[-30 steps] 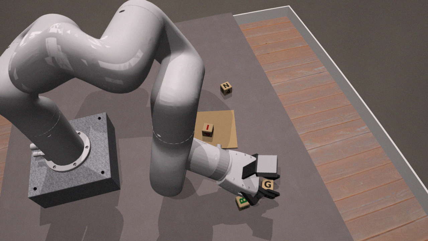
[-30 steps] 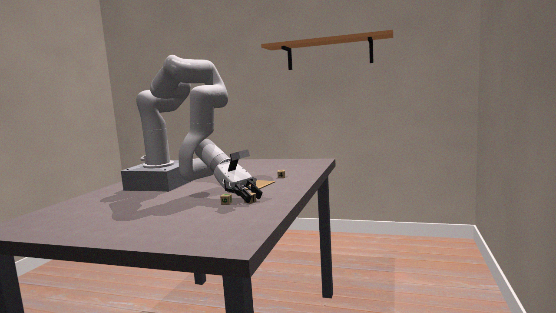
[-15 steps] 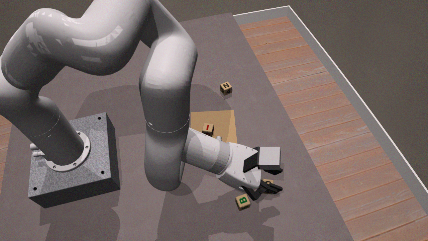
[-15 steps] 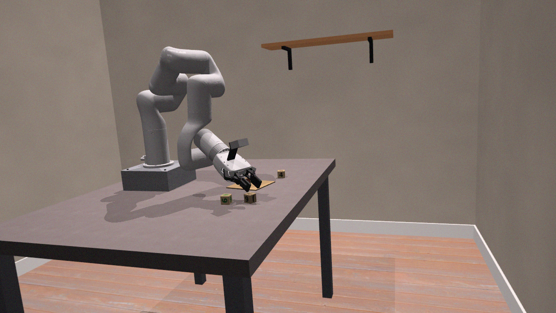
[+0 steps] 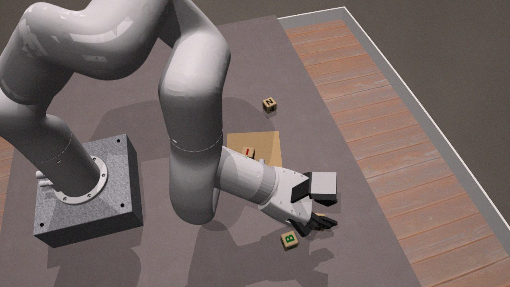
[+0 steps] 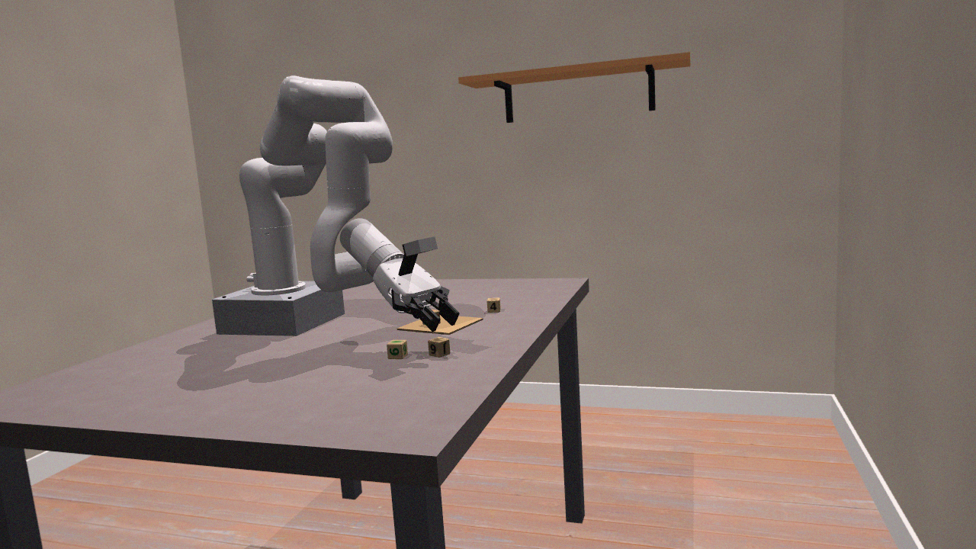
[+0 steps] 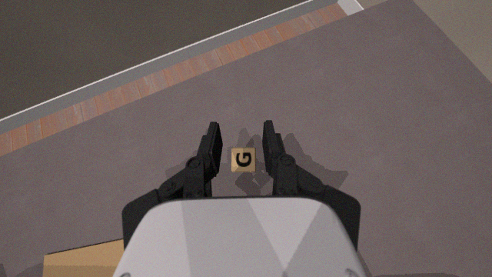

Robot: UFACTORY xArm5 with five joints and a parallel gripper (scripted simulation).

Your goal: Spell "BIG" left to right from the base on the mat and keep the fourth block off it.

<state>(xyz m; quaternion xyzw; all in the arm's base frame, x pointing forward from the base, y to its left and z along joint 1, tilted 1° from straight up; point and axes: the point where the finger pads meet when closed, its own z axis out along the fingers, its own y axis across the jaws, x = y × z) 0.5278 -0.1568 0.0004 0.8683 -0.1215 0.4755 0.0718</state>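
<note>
My hand is 8 cm past the B block, 6 cm above it and 3 cm to the left of it. Also, from my hand: tan mat 22 cm to the left, 12 cm behind, 7 cm below; then G block 6 cm below, 1 cm behind.
</note>
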